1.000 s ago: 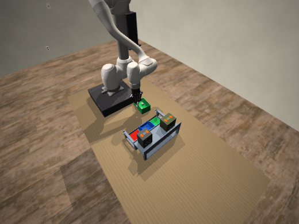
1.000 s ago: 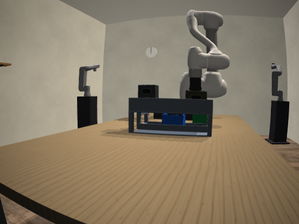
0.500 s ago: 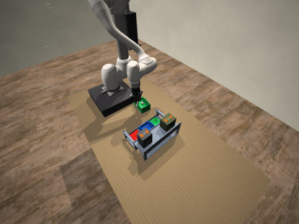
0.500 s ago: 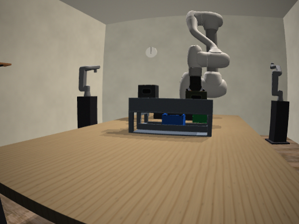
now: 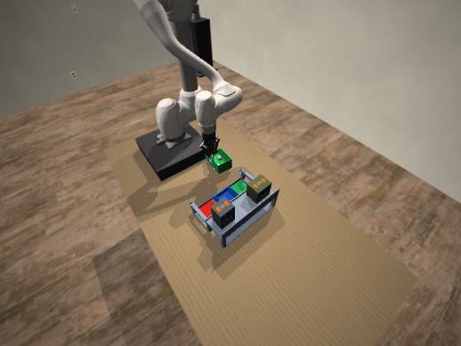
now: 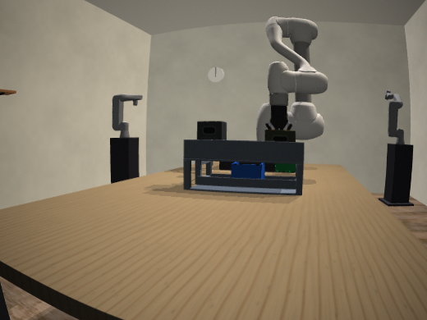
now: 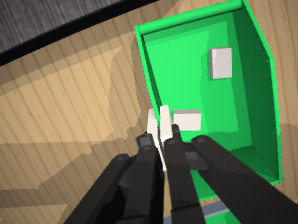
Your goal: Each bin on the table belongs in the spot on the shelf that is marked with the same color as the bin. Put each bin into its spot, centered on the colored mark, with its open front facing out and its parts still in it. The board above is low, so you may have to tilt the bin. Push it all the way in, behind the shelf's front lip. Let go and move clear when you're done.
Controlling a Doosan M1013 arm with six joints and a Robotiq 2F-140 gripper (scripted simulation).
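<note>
My gripper is now 50 mm to the right of the green bin and 40 mm above it. The rest, counted from my hand: blue bin 280 mm ahead, 110 mm to the right, 60 mm below; then olive box 380 mm ahead, 50 mm above; then black box 360 mm ahead, 230 mm to the right, 60 mm above.
</note>
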